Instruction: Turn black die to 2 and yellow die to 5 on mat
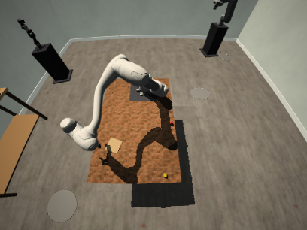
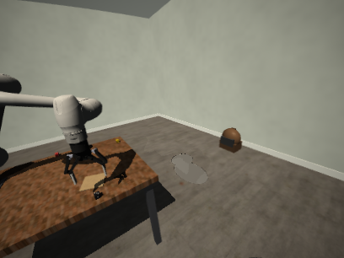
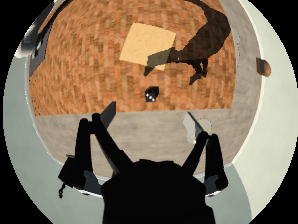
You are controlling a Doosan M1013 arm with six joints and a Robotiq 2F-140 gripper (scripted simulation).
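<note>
My hand is 130 mm above the black die. From my hand the other things lie so: yellow die 410 mm ahead, 620 mm to the left, 130 mm below; tan mat 30 mm ahead, 160 mm to the left, 140 mm below; red die 110 mm behind, 830 mm to the left, 130 mm below.
</note>
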